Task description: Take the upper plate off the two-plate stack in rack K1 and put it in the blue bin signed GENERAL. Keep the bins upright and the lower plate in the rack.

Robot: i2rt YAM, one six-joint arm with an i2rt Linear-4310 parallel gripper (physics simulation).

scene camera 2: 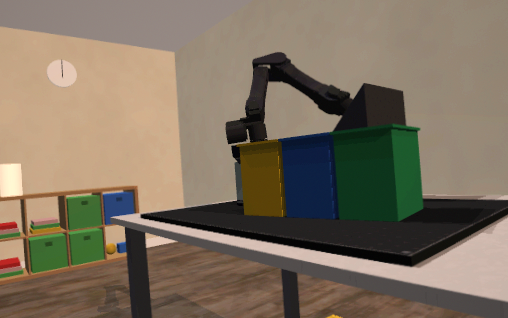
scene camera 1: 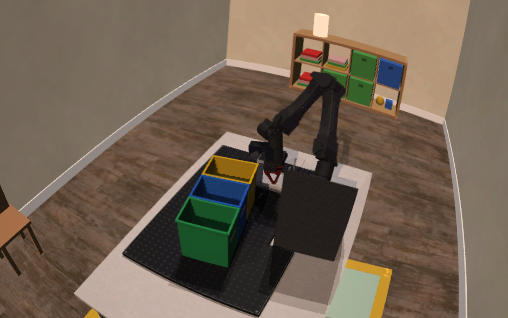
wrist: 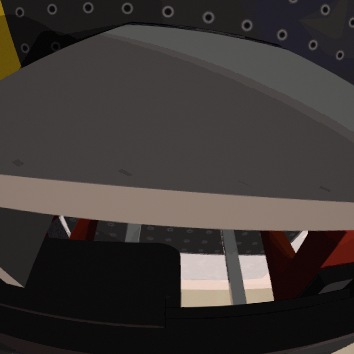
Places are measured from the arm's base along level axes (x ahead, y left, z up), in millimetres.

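Where they show: gripper, fingertip midpoint: (scene camera 1: 276,177); arm's base, link origin: (scene camera 2: 360,119) (scene camera 1: 320,185).
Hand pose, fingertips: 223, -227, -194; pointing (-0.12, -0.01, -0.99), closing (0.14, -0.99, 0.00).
Observation:
Things, the pixels of their top centre, and the offset from my fingertips, as dx, dy, dz.
- grey rack, top centre: (wrist: 203,337) (scene camera 2: 262,160) (scene camera 1: 279,158) +0, -10, +87
- blue bin, top centre: (scene camera 2: 322,136) (scene camera 1: 219,190) +92, +327, +127
- yellow bin, top centre: (scene camera 2: 278,142) (scene camera 1: 230,168) +115, +197, +127
- green bin, top centre: (scene camera 2: 376,129) (scene camera 1: 207,214) +68, +457, +127
My gripper (scene camera 1: 272,176) (wrist: 182,240) is open. Its red fingers point down beside the yellow bin, low at the rack, and their tips are partly hidden behind the rack's wall in the wrist view. The grey rack (scene camera 2: 239,180) (wrist: 175,120) stands behind the yellow bin; its wall and pale edge fill much of the wrist view. I cannot read a K1 label. The two plates do not show in the wrist view, hidden behind that wall. The blue bin (scene camera 1: 220,189) (scene camera 2: 307,177) stands upright between the yellow and green bins; its sign is not readable.
The yellow bin (scene camera 1: 231,170) (scene camera 2: 261,180) stands upright close to the gripper, the green bin (scene camera 1: 206,240) (scene camera 2: 367,175) at the other end of the row. A tall dark panel (scene camera 1: 317,215) (scene camera 2: 385,107) stands beside the arm's base. Two grey rails show in the wrist view below the rack's edge.

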